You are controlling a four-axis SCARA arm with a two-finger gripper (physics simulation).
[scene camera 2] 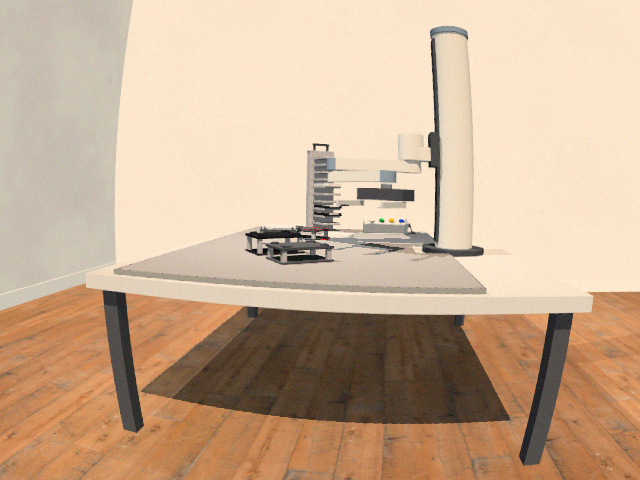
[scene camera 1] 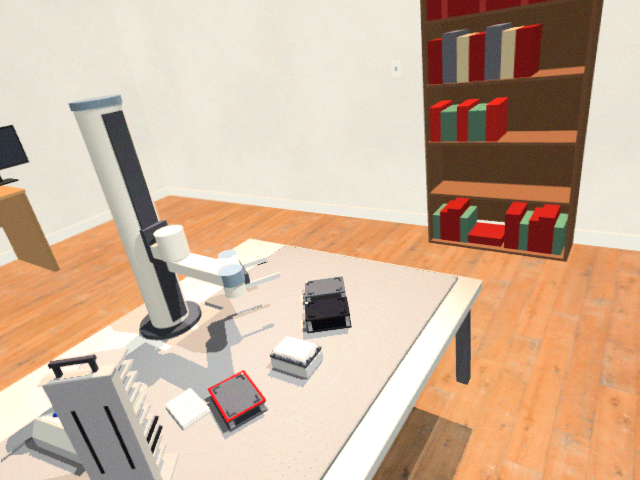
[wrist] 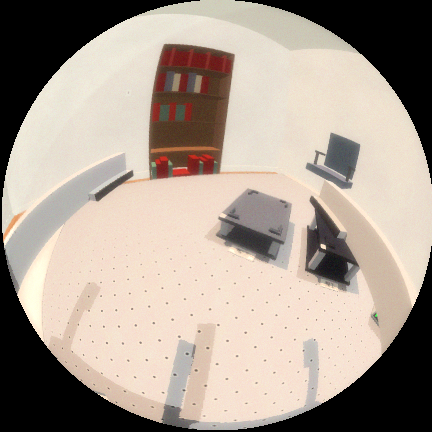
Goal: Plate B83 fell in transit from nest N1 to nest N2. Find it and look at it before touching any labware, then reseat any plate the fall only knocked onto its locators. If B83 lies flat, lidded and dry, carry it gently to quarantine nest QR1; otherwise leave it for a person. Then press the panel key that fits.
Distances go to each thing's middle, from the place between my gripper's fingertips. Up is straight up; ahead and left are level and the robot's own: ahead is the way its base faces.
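The shaker station [scene camera 1: 305,370] is 28 cm to the right of my hand, 31 cm ahead of it and 13 cm below it; going by their middles, it is the nearest to my hand of the things named here. Then there is the plate with red frame [scene camera 1: 234,394], 51 cm to the right of my hand, 25 cm ahead of it and 13 cm below it. The flat white lid [scene camera 1: 186,407] is 59 cm to the right of my hand, 12 cm ahead of it and 15 cm below it, and of the things named here, measured to their middles, the lid is the farthest from my hand.
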